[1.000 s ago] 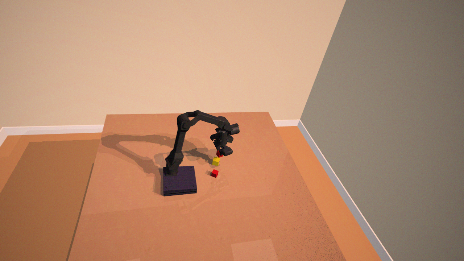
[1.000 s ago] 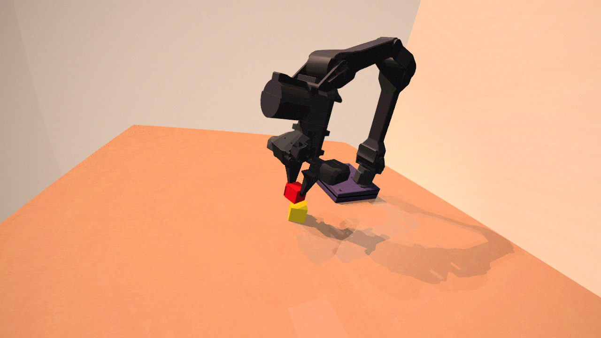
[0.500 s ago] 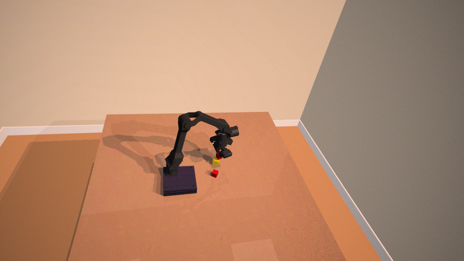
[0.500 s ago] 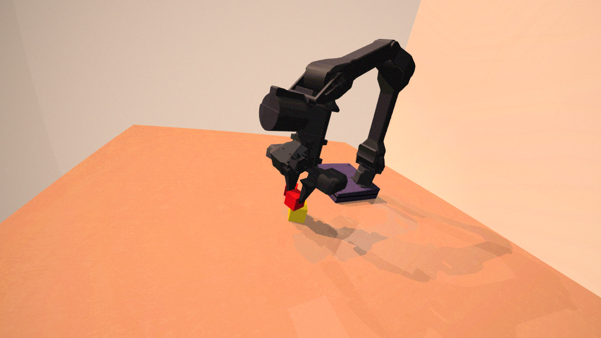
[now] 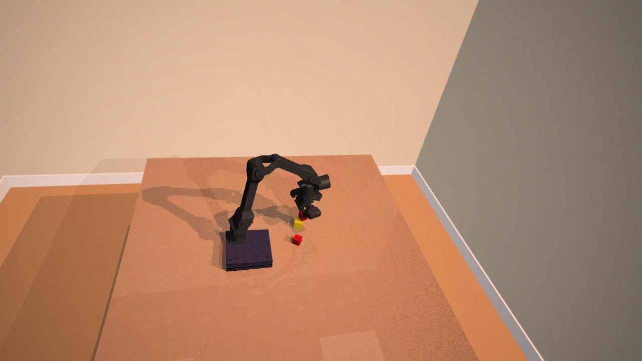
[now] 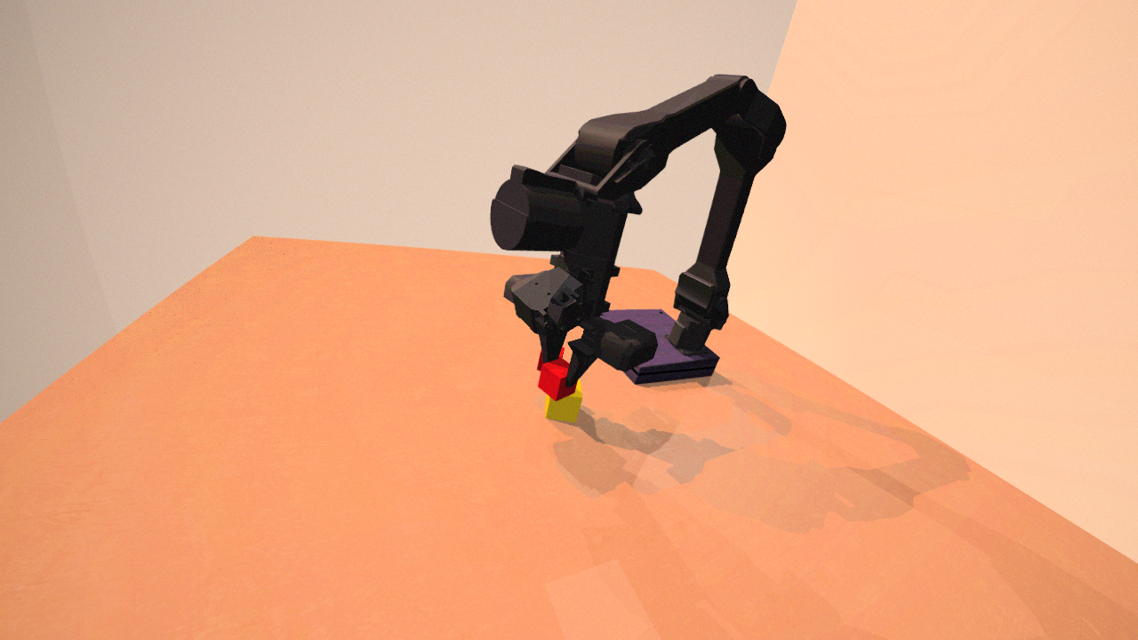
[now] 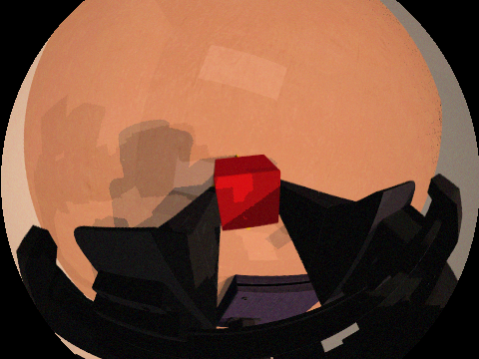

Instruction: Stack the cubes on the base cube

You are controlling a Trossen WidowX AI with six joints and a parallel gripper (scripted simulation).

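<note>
Right now the yellow base cube is 2 cm behind my gripper tip, 1 cm to the right of it and 4 cm below it.
</note>
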